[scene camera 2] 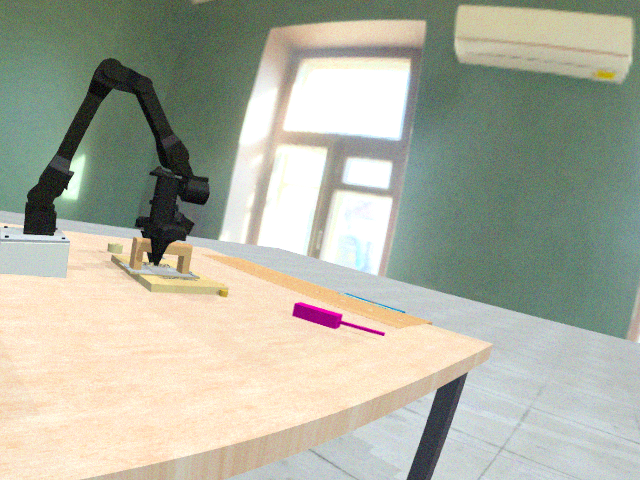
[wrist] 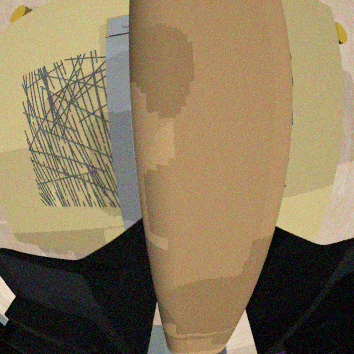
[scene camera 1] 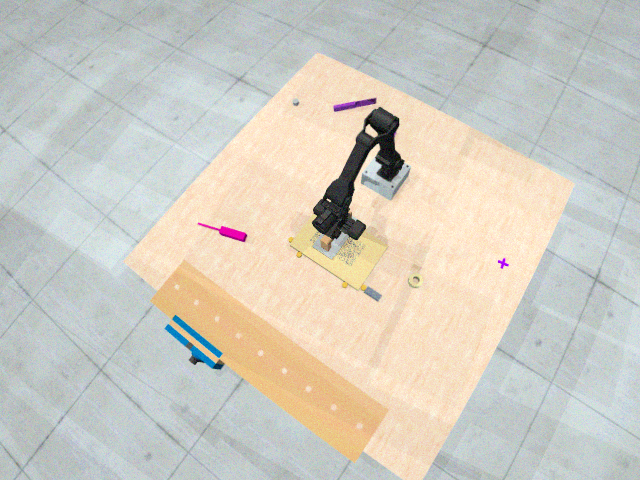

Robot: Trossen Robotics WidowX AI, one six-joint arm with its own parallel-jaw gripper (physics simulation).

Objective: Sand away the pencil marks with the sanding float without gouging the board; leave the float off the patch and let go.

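Places are measured from the arm's base along level axes (x back, y right, z up), in centimetres.
Where they show: gripper, fingertip midpoint: [scene camera 2: 153,263]; arm's base at its link origin: [scene camera 2: 38,232] [scene camera 1: 387,172].
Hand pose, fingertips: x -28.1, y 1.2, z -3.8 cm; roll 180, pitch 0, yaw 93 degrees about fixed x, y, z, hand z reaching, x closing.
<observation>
Each offset is from my fingertips to the top centre of the thing. "spot": to the spot under its first point.
The sanding float {dx -1.8, dy -0.1, dz +5.7 cm} [scene camera 1: 326,243] [scene camera 2: 182,250] [wrist: 211,158] has a wooden bridge handle on a grey pad {spot: dx -3.4, dy -4.1, dz -1.4 cm} [wrist: 120,140]. It rests flat on the pale yellow board {dx -4.6, dy -3.5, dz -1.9 cm} [scene camera 1: 358,276] [scene camera 2: 170,286] [wrist: 53,38]. My gripper [scene camera 1: 330,235] [scene camera 2: 156,257] points straight down and is shut on the float's handle. A patch of dark crossed pencil marks {spot: dx -3.4, dy -8.4, dz -1.9 cm} [scene camera 1: 351,250] [wrist: 67,133] shows on the board right beside the pad. The handle fills the middle of the wrist view and hides the board under it.
Small yellow pegs {dx -13.7, dy +11.8, dz -2.3 cm} [scene camera 1: 290,239] [scene camera 2: 223,292] sit at the board's corners. On the table lie a magenta tool {dx -27.6, dy +35.0, dz -0.9 cm} [scene camera 1: 230,232] [scene camera 2: 318,315], a purple bar {dx +51.1, dy +31.4, dz +0.7 cm} [scene camera 1: 354,104], a tape ring {dx +1.8, dy -32.9, dz -1.2 cm} [scene camera 1: 416,280], a grey block {dx -11.2, dy -23.9, dz -2.3 cm} [scene camera 1: 372,293] and a dotted plank [scene camera 1: 270,352].
</observation>
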